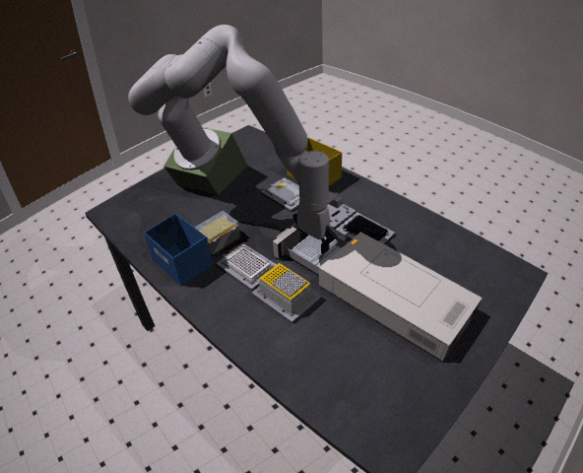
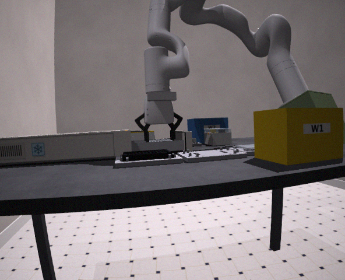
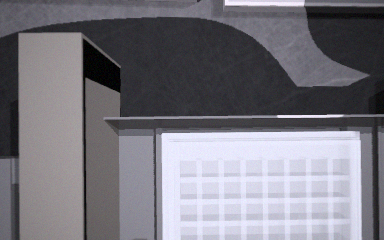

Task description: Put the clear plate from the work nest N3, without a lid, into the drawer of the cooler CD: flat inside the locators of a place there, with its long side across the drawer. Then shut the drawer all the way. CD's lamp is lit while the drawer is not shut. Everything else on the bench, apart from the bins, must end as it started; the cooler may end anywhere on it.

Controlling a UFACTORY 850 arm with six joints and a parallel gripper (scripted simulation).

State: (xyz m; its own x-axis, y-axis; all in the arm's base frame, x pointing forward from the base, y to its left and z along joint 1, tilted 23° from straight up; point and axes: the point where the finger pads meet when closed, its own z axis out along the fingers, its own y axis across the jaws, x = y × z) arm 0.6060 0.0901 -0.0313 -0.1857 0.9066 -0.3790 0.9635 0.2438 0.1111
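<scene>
Right now the drawer is 30 mm ahead of my hand, 10 mm to the left of it and 10 mm below it. The rest, counted from my hand: cooler CD 180 mm ahead, 30 mm to the left, 10 mm below; then black plate 200 mm to the left, 30 mm below, 30 mm ahead; then clear plate 10 mm below.
</scene>
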